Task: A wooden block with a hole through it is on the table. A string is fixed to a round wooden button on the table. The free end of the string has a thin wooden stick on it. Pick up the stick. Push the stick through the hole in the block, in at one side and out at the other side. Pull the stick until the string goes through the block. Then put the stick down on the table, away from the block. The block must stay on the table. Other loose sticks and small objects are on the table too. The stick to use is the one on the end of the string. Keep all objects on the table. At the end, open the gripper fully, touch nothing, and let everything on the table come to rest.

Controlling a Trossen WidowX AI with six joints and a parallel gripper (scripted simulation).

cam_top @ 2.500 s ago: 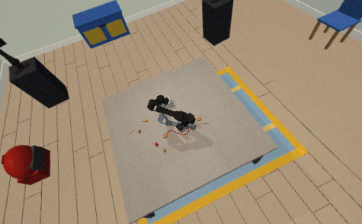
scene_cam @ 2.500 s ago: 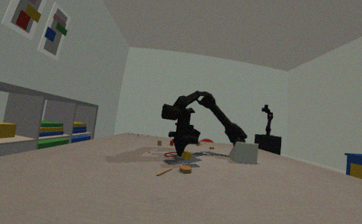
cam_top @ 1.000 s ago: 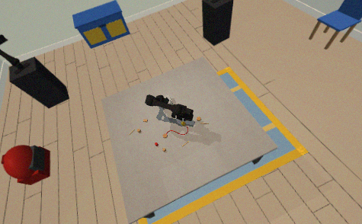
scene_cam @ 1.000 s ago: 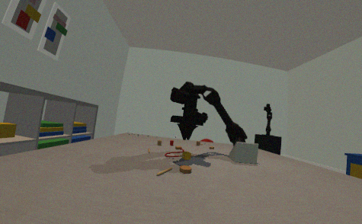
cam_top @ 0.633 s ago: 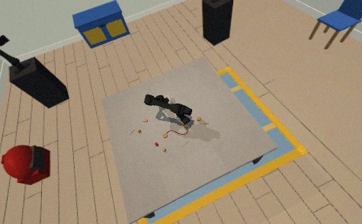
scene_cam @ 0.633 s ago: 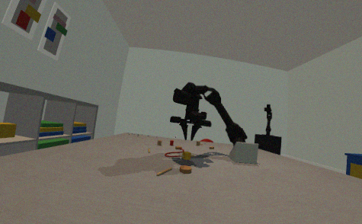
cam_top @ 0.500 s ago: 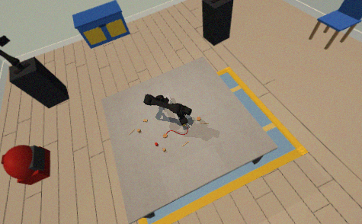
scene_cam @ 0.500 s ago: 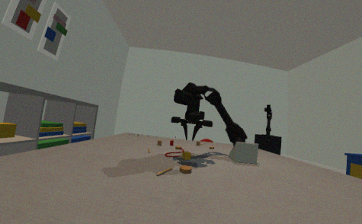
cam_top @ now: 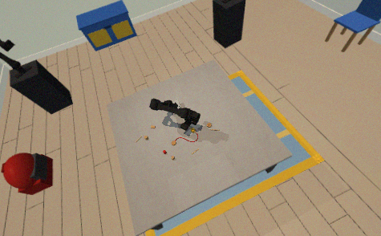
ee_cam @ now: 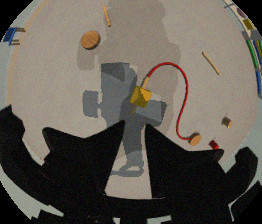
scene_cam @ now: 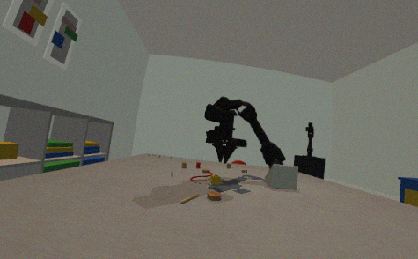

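Now: the yellow wooden block 2 cm ahead of my gripper tip, 1 cm to the left of it and 7 cm below it. Also, from my gripper tip: small red piece 6 cm ahead, 31 cm to the right, 7 cm below.
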